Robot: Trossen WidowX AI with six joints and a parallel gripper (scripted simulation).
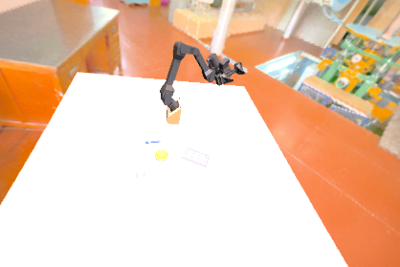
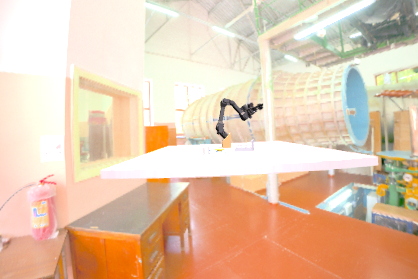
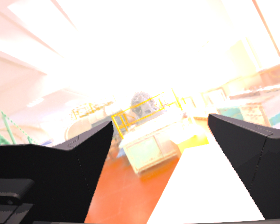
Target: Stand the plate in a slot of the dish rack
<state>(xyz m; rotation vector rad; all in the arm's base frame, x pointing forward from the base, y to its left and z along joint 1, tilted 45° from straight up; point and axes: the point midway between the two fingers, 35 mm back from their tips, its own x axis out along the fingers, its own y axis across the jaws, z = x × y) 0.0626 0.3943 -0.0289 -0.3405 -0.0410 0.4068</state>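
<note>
Now: gripper tip 220 mm short of the yellow plate, 410 mm to the left of it and 360 mm above it. The rest, counted from my gripper tip: dish rack (240 mm ahead, 220 mm to the right, 350 mm below); blue spoon (110 mm ahead, 450 mm to the right, 370 mm below); light blue mat (220 mm ahead, 430 mm to the right, 370 mm below).
</note>
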